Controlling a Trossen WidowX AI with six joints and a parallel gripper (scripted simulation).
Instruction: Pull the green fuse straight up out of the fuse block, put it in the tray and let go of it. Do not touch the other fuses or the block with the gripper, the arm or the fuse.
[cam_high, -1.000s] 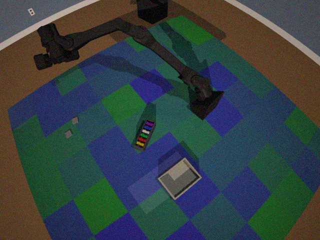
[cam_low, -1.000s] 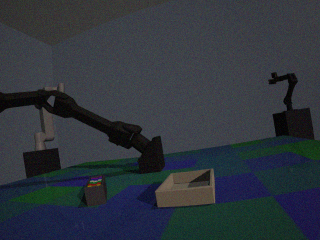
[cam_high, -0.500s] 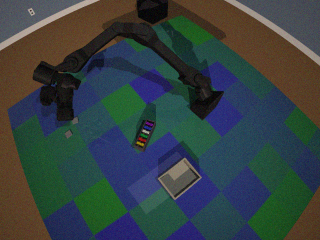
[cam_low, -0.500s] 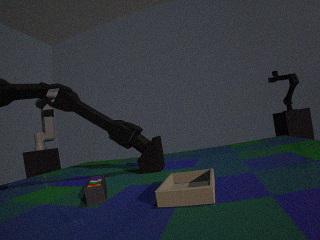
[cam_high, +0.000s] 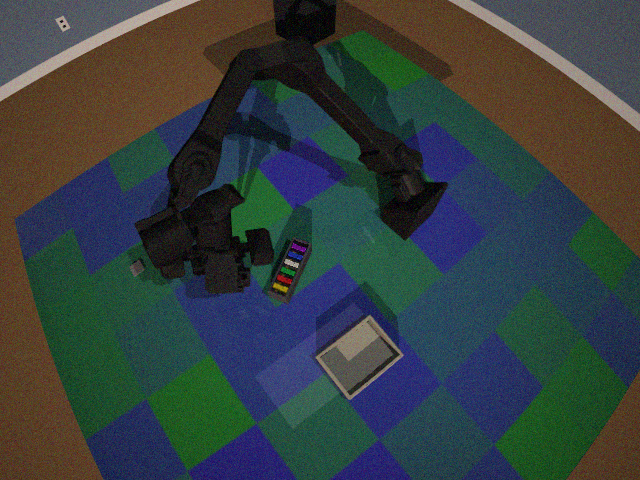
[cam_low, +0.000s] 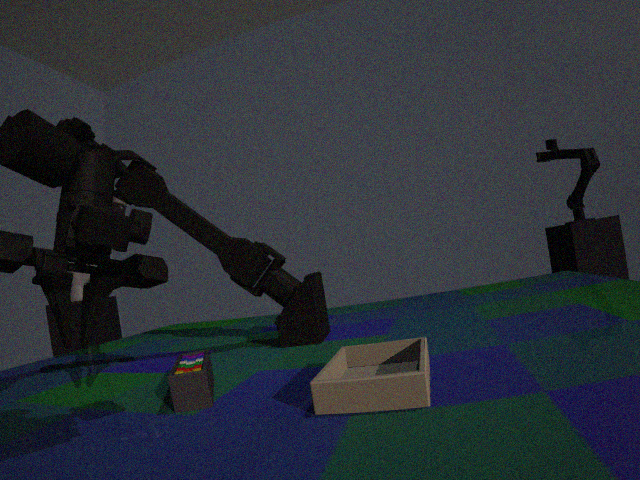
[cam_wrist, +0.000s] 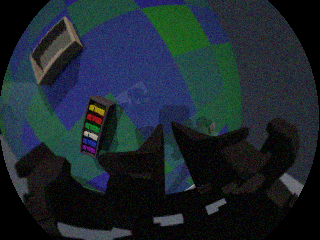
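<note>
Now: the green fuse 110 mm behind my gripper tip, 70 mm to the left of it and 60 mm below it. Round my gripper tip: beige tray 80 mm behind, 280 mm to the left, 80 mm below.
</note>
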